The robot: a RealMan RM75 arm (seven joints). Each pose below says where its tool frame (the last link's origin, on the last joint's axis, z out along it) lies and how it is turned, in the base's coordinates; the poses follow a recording.
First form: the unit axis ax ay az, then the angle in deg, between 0 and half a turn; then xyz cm.
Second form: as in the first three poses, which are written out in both.
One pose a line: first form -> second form
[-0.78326, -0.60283, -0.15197, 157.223, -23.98, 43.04, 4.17] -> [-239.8, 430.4, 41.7, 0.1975, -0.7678, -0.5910, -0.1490]
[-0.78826, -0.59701, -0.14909, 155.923, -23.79, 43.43, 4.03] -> [-237.9, 434.3, 40.3, 0.2086, -0.7709, -0.5839, -0.1458]
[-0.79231, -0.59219, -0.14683, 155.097, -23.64, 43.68, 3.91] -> [-236.4, 436.8, 39.1, 0.2156, -0.7737, -0.5783, -0.1434]
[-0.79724, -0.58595, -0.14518, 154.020, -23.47, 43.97, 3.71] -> [-234.7, 439.7, 37.1, 0.2248, -0.7768, -0.5710, -0.1415]
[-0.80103, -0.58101, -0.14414, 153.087, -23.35, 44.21, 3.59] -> [-233.5, 442.1, 35.9, 0.2327, -0.7790, -0.5651, -0.1402]
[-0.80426, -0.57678, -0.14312, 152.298, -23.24, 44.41, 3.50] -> [-232.4, 444.1, 35.0, 0.2394, -0.7809, -0.5600, -0.1390]
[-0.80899, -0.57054, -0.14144, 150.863, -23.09, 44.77, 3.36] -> [-230.9, 447.7, 33.6, 0.2515, -0.7830, -0.5522, -0.1369]
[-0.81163, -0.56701, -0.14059, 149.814, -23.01, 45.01, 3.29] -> [-230.1, 450.1, 32.9, 0.2604, -0.7836, -0.5474, -0.1357]
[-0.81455, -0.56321, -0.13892, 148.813, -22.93, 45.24, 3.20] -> [-229.3, 452.4, 32.0, 0.2688, -0.7846, -0.5425, -0.1338]
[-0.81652, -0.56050, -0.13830, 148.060, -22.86, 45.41, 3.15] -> [-228.6, 454.1, 31.5, 0.2751, -0.7850, -0.5389, -0.1330]
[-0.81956, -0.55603, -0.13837, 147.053, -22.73, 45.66, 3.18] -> [-227.3, 456.6, 31.8, 0.2836, -0.7859, -0.5332, -0.1327]
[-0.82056, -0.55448, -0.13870, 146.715, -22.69, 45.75, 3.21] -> [-226.9, 457.5, 32.1, 0.2864, -0.7862, -0.5313, -0.1329]
